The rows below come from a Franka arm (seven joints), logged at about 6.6 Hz.
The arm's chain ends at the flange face. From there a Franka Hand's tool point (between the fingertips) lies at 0.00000 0.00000 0.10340 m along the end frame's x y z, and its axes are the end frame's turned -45 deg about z.
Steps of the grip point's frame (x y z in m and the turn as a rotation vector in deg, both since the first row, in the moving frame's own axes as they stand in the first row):
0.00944 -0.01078 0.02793 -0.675 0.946 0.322
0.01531 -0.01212 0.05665 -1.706 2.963 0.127
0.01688 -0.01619 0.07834 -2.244 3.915 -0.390
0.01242 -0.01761 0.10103 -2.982 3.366 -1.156
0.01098 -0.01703 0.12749 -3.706 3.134 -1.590
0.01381 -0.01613 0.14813 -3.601 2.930 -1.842
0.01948 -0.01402 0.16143 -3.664 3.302 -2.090
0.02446 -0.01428 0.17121 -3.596 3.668 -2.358
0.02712 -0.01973 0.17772 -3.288 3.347 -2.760
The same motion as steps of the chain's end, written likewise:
-0.00302 -0.01396 0.02795 0.192 1.146 0.322
-0.00370 -0.01780 0.05683 0.889 3.301 0.127
-0.00736 -0.02123 0.07866 1.182 4.355 -0.390
-0.01176 -0.02066 0.10135 0.272 4.489 -1.156
-0.01301 -0.02041 0.12786 -0.404 4.837 -1.590
-0.00998 -0.02189 0.14847 -0.474 4.618 -1.842
-0.00502 -0.02399 0.16181 -0.256 4.926 -2.090
-0.00205 -0.02711 0.17163 0.051 5.136 -2.358
-0.00323 -0.03285 0.17807 0.042 4.692 -2.760

